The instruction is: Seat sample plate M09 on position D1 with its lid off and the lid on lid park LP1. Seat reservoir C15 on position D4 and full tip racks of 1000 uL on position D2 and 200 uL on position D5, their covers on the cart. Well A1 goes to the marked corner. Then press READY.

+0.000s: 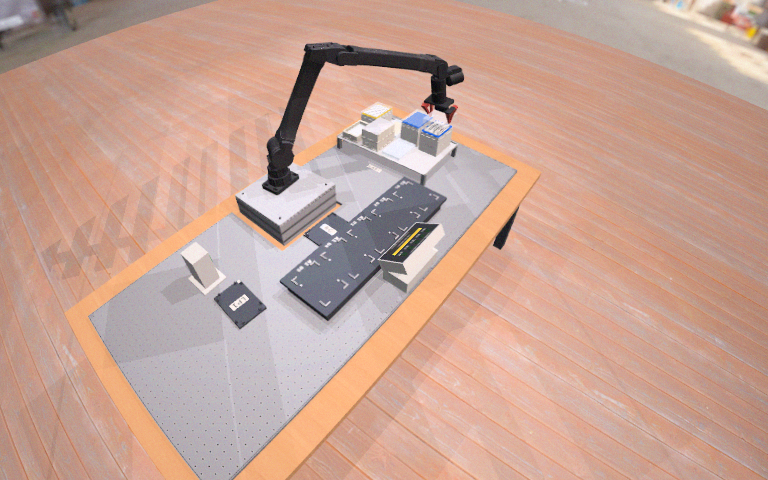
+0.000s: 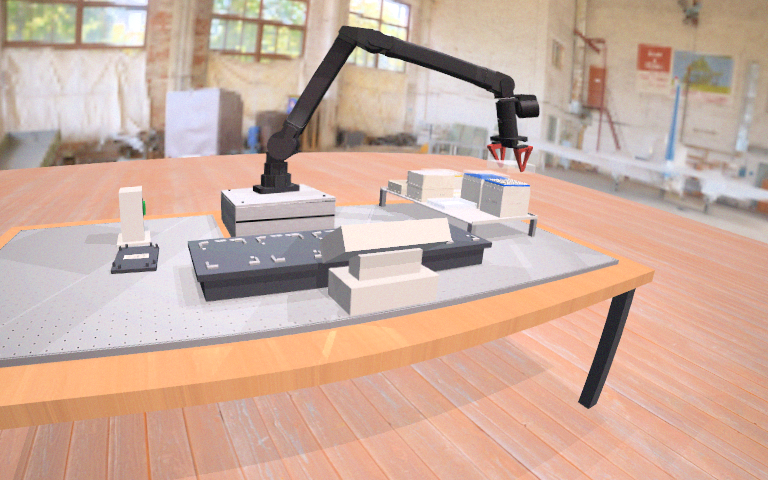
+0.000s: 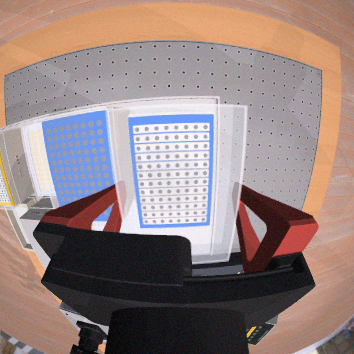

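Note:
My gripper [image 1: 439, 110] [image 2: 510, 159] [image 3: 178, 187] hangs above the right end of the cart [image 1: 425, 164] [image 2: 473, 216]. Its red fingers are shut on a clear tip rack cover [image 1: 440, 117] [image 2: 508, 165] [image 3: 228, 158], held a little above a blue-topped tip rack [image 1: 435, 135] [image 2: 506, 196] [image 3: 172, 168]. The cover sits slightly off to the right of that rack. A second blue-topped tip rack [image 1: 414, 125] [image 2: 477, 183] [image 3: 75, 154] stands beside it. The dark deck [image 1: 334, 267] [image 2: 239, 252] with white corner marks lies mid-table. Lid park LP1 [image 1: 239, 303] is a small dark pad at the left.
The cart also carries a yellow-topped rack [image 1: 375, 111], a white stacked box [image 1: 378, 133] [image 2: 432, 183] and a flat pale plate [image 1: 397, 149]. A white console [image 1: 411, 248] [image 2: 382, 276] stands at the deck's front. The arm's base block [image 1: 287, 202] and a white upright block [image 1: 200, 264] stand further left.

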